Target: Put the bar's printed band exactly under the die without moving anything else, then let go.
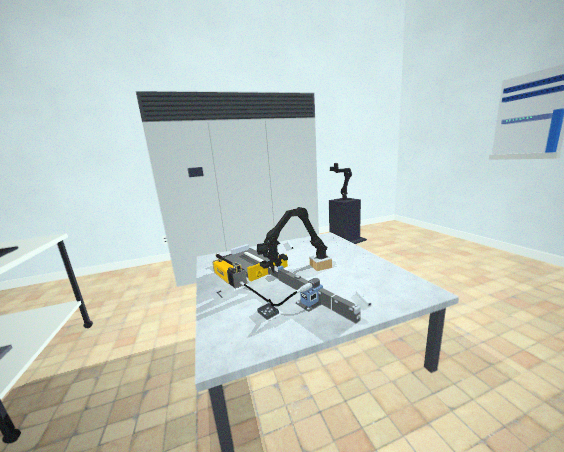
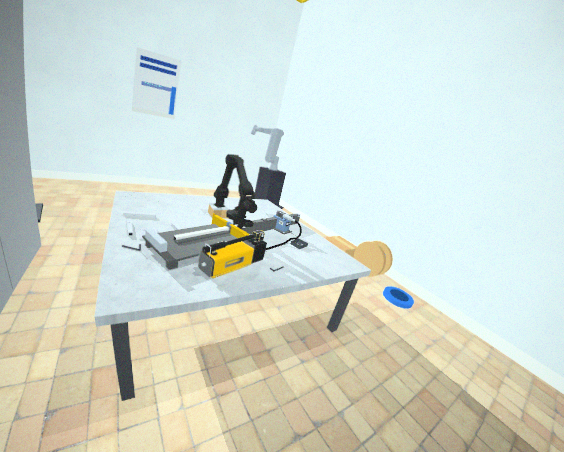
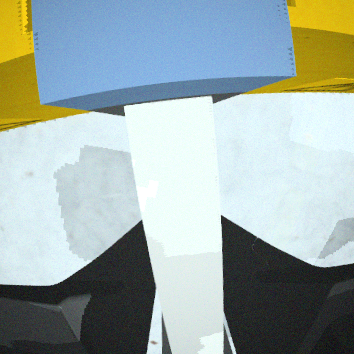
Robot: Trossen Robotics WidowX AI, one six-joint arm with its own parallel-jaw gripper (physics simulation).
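Pixels of known places: gripper, fingertip midpoint: (image 1: 274,272) (image 3: 180,219); arm's base at its link origin: (image 1: 321,257) (image 2: 219,205).
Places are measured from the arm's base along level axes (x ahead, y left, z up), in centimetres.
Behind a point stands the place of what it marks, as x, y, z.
The white bar (image 1: 253,257) {38.1, -32.1, -0.4} (image 2: 200,233) {38.2, -31.9, -0.2} (image 3: 175,175) {34.3, -10.5, 0.2} lies along the dark bed and passes through the blue guide (image 3: 165,45) between yellow plates (image 1: 257,271) {44.3, -11.7, -1.8} (image 3: 325,55). My gripper (image 1: 272,264) {33.7, -7.4, -3.8} (image 2: 242,223) {33.7, -7.4, -3.8} (image 3: 180,219) {33.7, -7.4, -3.8} is shut on the bar just outside the guide, with one black finger against each side. A blue press unit (image 1: 309,296) {36.2, 34.6, -0.1} (image 2: 283,223) {36.5, 28.2, -0.4} stands at the long grey channel (image 1: 290,278) {33.1, 11.3, -0.9} (image 2: 265,225) {32.1, 16.4, -2.8}, away from my fingers. The printed band does not show, and the die cannot be made out.
A yellow machine (image 1: 221,271) {64.2, -25.9, -1.2} (image 2: 232,261) {64.8, -29.6, -1.6} stands beside the bed. A black cable runs near the press to a small dark box (image 1: 268,311) {55.3, 24.7, -6.7} (image 2: 299,244) {55.0, 26.9, -6.9}. A thin bent key (image 2: 276,269) {72.1, -8.9, -6.2} lies on the table. The arm's base stands on a wooden block (image 1: 320,263) {5.0, 4.8, -1.6}.
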